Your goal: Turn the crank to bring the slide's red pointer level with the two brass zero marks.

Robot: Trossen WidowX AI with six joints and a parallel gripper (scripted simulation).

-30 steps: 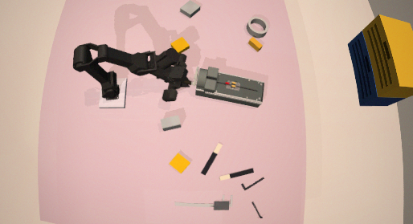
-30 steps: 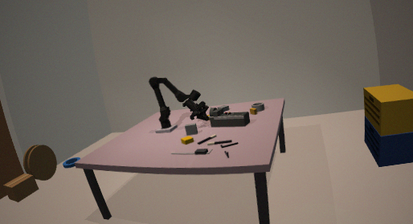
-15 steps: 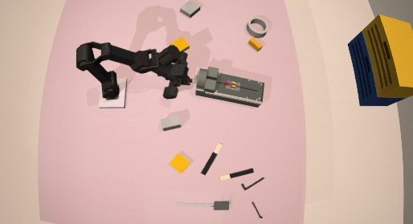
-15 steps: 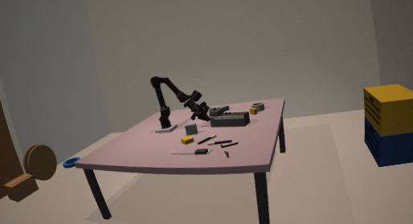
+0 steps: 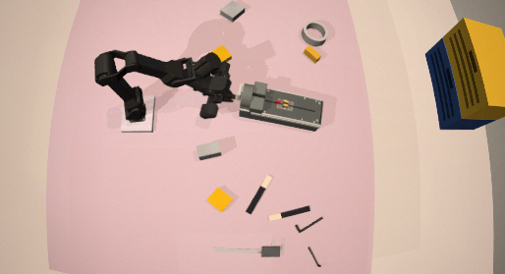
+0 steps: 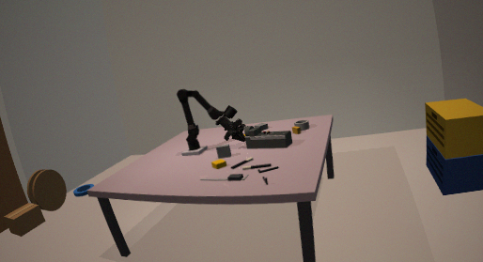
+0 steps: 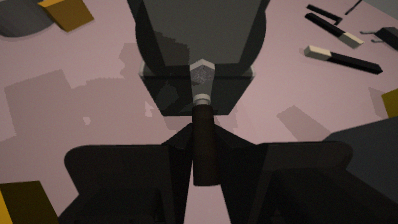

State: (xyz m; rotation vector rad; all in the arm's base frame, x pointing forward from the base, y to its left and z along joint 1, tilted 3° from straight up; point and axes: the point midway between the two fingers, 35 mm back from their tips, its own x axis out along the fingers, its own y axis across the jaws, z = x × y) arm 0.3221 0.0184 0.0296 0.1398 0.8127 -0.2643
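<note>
My gripper tip is 140 mm short of the red pointer, 40 mm to the left of it and 50 mm below it. Also, from my gripper tip: orange block 300 mm ahead, 170 mm to the left, 20 mm below; then dark crank handle 20 mm behind, 10 mm to the left, 20 mm above.
</note>
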